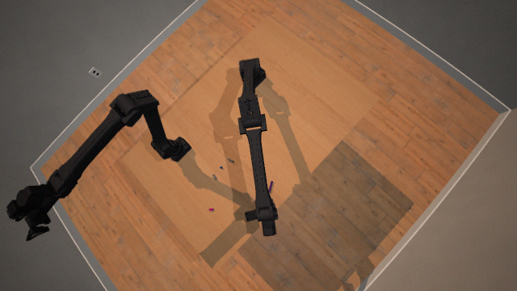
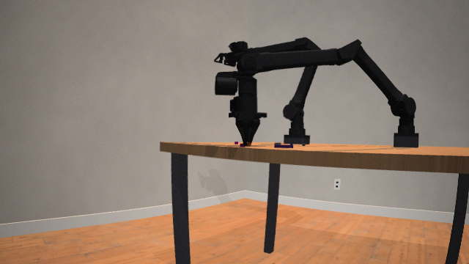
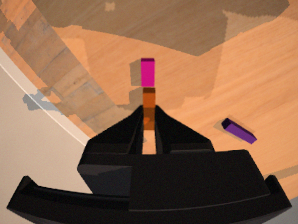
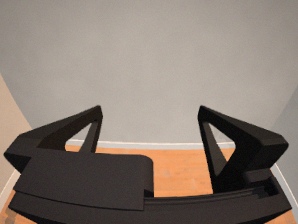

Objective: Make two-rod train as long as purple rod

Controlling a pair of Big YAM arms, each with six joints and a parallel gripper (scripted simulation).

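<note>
The orange rod lies right at my left hand. The rest, counted from my left hand: blue rod (340 mm behind, 40 mm to the right, 10 mm below); purple rod (80 mm to the left, 80 mm behind, 10 mm below); magenta rod (230 mm to the right, 210 mm behind, 10 mm below).
</note>
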